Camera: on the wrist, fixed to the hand. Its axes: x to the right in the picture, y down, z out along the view.
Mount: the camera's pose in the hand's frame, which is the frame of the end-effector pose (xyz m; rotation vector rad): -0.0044 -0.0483 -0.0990 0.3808 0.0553 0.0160
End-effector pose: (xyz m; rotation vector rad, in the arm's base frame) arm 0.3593 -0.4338 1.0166 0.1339 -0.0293 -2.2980
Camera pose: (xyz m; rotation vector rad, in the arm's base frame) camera 0.3369 -0.3961 0.9155 0.3906 -0.4385 -2.2486
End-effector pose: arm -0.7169 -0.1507 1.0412 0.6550 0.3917 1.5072
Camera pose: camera -0.7403 -0.1370 0.9343 0.9166 0.7281 1.4807
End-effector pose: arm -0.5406 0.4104 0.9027 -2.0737 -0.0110 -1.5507
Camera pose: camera -0.6452 0.4108 0.9374 -1.7282 -0.2494 -1.4645
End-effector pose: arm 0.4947 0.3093 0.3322 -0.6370 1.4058 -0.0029
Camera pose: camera 0.4212 0.2299 0.3535 -0.3110 1.4150 -0.2713
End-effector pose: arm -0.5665 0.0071 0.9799 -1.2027 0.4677 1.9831
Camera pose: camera -0.4700 -0.0268 0.9387 -1.0147 0.8425 1.7737
